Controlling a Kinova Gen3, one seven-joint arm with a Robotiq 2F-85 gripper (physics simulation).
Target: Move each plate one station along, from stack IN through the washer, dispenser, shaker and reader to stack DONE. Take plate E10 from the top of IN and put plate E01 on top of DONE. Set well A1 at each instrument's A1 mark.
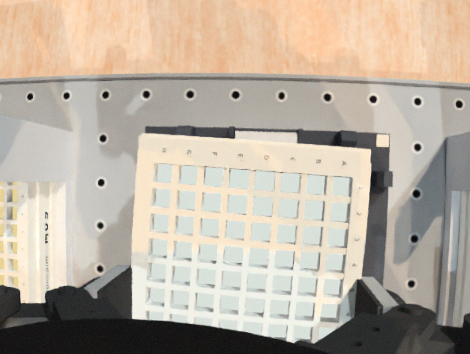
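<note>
My gripper (pixel 243 298) is shut on a cream plate with pale blue-green wells (pixel 247 225), one finger at each side edge. The plate is slightly turned. Its letters run H to A from left to right, and well A1 (pixel 341 186) is at its upper right corner. No plate name is readable on it. Behind the plate is a dark nest (pixel 370 140), whose top edge and right side show. A small cream corner mark (pixel 382 140) is at its upper right. The plate covers the rest of the nest, so contact between them cannot be told.
A grey deck (pixel 165 112) with rows of holes lies below, with a wooden surface (pixel 225 37) beyond its far edge. At the left, part of a plate with yellow wells (pixel 10 240) shows beside a pale strip with dark lettering (pixel 46 225). A grey-blue body (pixel 457 170) stands at the right edge.
</note>
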